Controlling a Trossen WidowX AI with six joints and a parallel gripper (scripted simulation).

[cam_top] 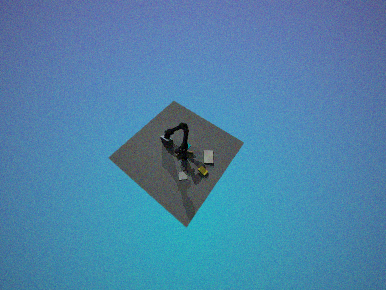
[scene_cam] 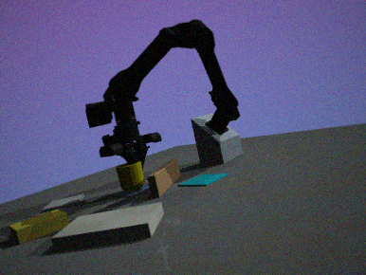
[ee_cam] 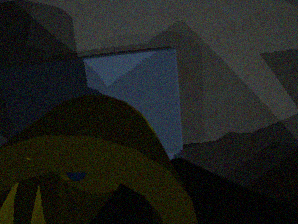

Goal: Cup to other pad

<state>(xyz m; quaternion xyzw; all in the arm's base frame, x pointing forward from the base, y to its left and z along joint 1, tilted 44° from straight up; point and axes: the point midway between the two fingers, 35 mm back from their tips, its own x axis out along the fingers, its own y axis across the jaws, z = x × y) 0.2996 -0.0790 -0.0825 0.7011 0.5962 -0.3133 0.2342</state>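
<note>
Now: gripper tip 4 cm short of the blue marble and 2 cm above it. The rest, counted from my gripper tip: blue pad: 3 cm ahead, 5 cm below; then yellow cup: 2 cm ahead; then wooden block: 1 cm behind, 9 cm to the left, 3 cm below.
</note>
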